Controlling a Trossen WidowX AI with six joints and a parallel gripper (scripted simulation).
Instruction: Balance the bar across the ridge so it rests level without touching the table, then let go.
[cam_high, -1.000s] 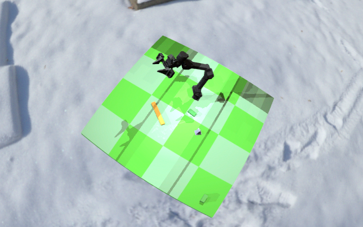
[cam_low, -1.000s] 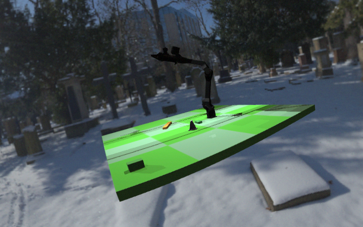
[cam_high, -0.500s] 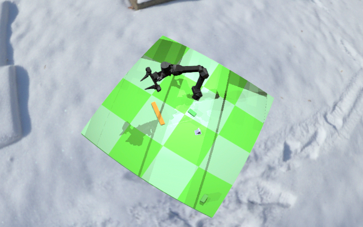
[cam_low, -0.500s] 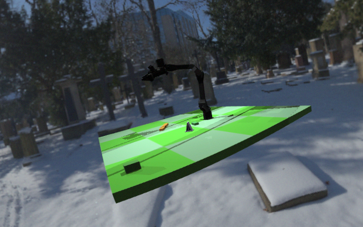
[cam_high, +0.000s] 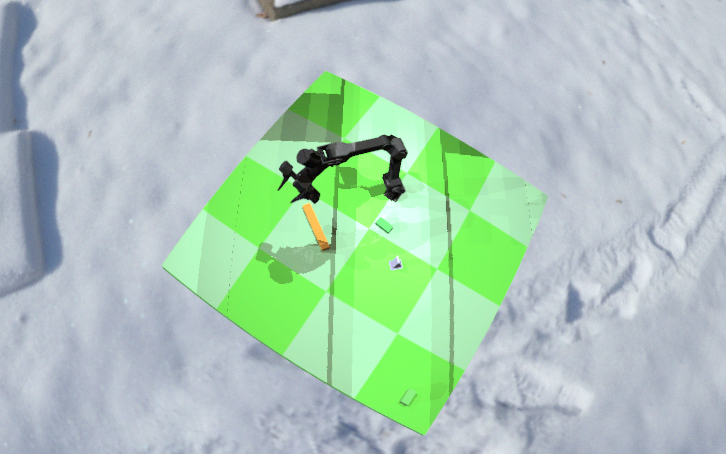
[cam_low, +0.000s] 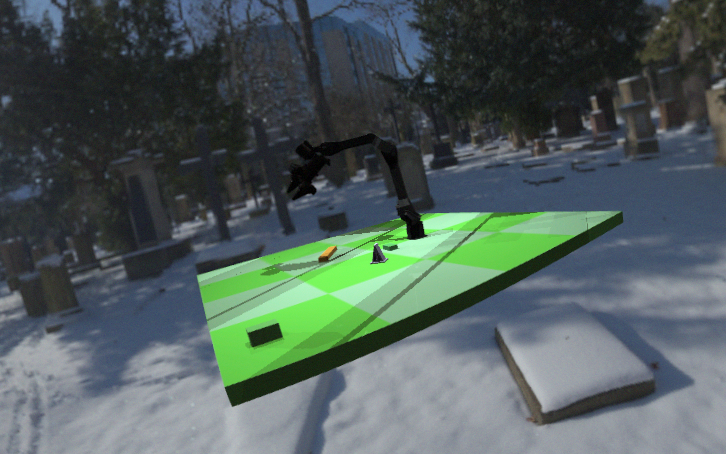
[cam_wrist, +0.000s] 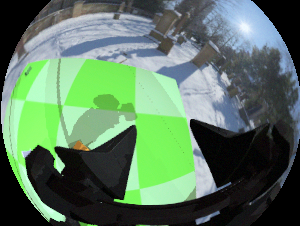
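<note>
Now: the orange bar 260 mm below my gripper tip, 100 mm to the left of it and 70 mm behind it.
</note>
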